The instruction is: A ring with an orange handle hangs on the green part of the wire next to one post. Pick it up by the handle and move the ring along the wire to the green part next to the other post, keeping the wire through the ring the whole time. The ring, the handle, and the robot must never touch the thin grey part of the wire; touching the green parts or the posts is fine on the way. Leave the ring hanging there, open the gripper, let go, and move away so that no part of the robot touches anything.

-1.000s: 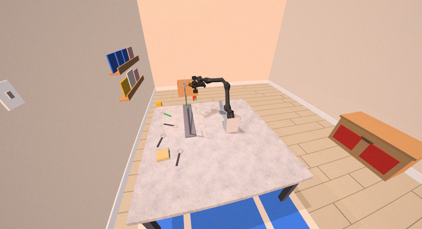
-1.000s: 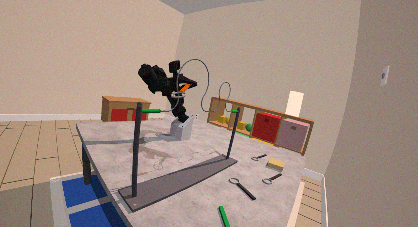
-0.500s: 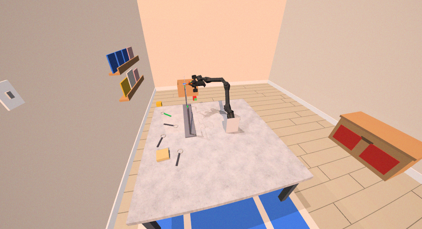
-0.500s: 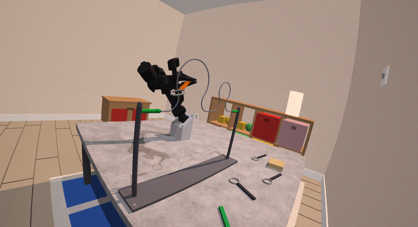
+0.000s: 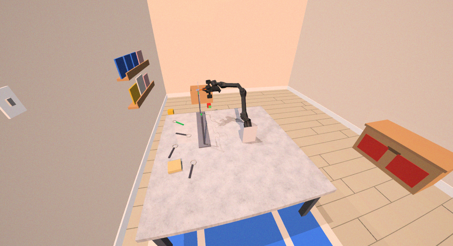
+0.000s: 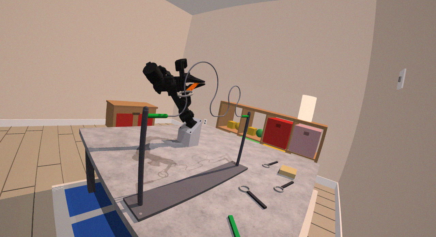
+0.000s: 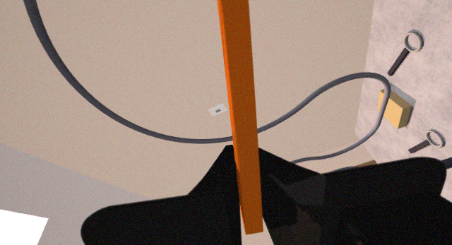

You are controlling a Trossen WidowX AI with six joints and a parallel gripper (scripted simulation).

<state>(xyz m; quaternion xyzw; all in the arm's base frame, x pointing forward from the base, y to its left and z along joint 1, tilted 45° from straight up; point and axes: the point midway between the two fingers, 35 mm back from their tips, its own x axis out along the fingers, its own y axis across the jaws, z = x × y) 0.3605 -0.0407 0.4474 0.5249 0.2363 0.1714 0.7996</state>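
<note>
Now: the ring with orange handle 8 cm to the right of my gripper tip, 3 cm below it and 2 cm ahead of it. From my gripper tip the other things lie so: green-handled ring 41 cm below, 32 cm ahead, 8 cm to the right; then tan block 56 cm to the left, 40 cm below, 26 cm ahead.
</note>
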